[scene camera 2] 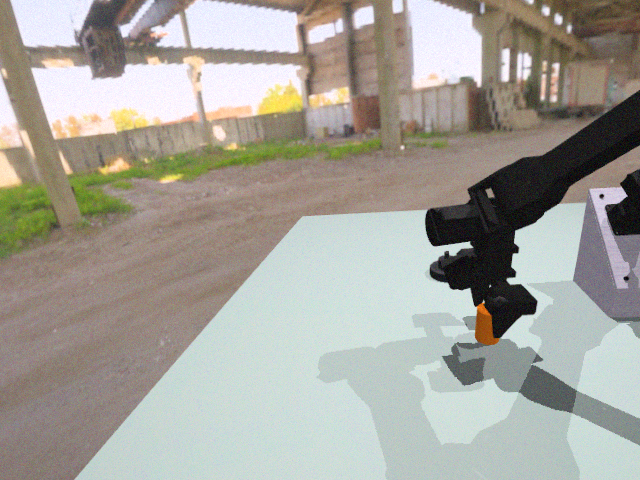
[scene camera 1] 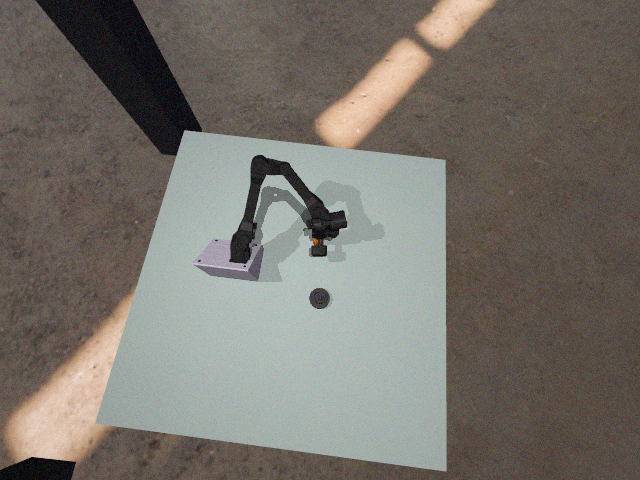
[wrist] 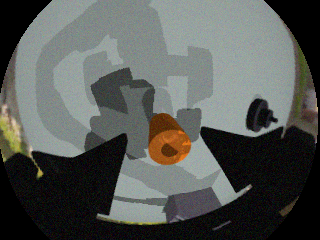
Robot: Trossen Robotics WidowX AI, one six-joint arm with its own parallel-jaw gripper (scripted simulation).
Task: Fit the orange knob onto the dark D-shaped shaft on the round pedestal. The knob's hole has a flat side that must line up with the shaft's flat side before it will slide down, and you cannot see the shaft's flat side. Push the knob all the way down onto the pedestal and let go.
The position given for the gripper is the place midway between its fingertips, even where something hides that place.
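Observation:
You can see the gripper [scene camera 2: 486, 320] open, and it's holding nothing. The wrist view shows the gripper [wrist: 165, 134] too, along with a short shaft [wrist: 258, 117] and an orange knob [wrist: 168, 144].

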